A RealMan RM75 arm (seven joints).
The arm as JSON. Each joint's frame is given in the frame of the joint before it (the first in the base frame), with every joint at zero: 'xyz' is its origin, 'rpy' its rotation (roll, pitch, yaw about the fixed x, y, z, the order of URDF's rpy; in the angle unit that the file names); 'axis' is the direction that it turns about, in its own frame. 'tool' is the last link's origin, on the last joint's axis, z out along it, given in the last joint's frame.
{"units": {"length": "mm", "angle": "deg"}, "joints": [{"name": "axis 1", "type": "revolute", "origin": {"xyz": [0.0, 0.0, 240.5], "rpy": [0.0, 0.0, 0.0]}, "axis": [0.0, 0.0, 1.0]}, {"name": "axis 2", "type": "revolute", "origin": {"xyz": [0.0, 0.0, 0.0], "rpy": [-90.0, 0.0, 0.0]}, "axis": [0.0, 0.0, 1.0]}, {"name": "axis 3", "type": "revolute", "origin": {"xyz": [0.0, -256.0, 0.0], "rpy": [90.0, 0.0, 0.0]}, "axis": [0.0, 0.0, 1.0]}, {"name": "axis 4", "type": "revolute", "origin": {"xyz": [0.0, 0.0, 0.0], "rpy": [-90.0, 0.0, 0.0]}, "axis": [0.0, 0.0, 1.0]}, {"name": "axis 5", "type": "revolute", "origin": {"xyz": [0.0, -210.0, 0.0], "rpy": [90.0, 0.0, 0.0]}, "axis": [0.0, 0.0, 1.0]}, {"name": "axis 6", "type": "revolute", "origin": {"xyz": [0.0, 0.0, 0.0], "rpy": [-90.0, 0.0, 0.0]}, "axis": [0.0, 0.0, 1.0]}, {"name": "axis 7", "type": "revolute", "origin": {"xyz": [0.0, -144.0, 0.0], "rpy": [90.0, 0.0, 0.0]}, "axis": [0.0, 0.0, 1.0]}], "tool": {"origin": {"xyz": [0.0, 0.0, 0.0], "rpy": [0.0, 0.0, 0.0]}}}
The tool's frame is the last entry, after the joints.
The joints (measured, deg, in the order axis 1, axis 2, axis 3, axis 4, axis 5, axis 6, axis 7), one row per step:
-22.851 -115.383 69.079 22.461 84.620 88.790 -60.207
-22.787 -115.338 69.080 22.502 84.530 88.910 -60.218
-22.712 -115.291 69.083 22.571 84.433 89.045 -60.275
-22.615 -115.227 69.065 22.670 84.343 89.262 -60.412
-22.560 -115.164 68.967 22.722 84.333 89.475 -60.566
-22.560 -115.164 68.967 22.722 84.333 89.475 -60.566
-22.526 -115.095 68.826 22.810 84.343 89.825 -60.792
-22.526 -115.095 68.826 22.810 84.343 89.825 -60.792
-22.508 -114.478 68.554 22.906 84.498 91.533 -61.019
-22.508 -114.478 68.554 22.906 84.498 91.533 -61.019
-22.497 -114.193 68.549 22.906 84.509 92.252 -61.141
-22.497 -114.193 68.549 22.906 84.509 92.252 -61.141
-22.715 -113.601 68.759 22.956 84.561 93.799 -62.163
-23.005 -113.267 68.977 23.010 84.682 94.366 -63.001
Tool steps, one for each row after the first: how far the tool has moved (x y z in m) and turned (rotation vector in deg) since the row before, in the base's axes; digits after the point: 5 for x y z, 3 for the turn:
-0.00010 -0.00017 0.00055 0.036 -0.098 -0.002
-0.00007 -0.00017 0.00063 0.022 -0.118 0.014
-0.00005 -0.00028 0.00088 -0.025 -0.176 0.037
-0.00008 -0.00017 0.00086 -0.045 -0.161 0.062
0.00000 0.00000 0.00000 0.000 0.000 0.000
0.00027 -0.00015 0.00112 -0.107 -0.263 0.006
0.00000 0.00000 0.00000 0.000 0.000 0.000
0.00004 -0.00136 0.00558 -0.530 -0.637 -0.743
0.00000 0.00000 0.00000 0.000 0.000 0.000
-0.00010 -0.00079 0.00228 -0.307 -0.254 -0.286
0.00000 0.00000 0.00000 0.000 0.000 0.000
0.00110 -0.00096 0.00437 -1.295 -0.622 -0.392
0.00084 0.00049 0.00196 -0.877 -0.079 -0.095

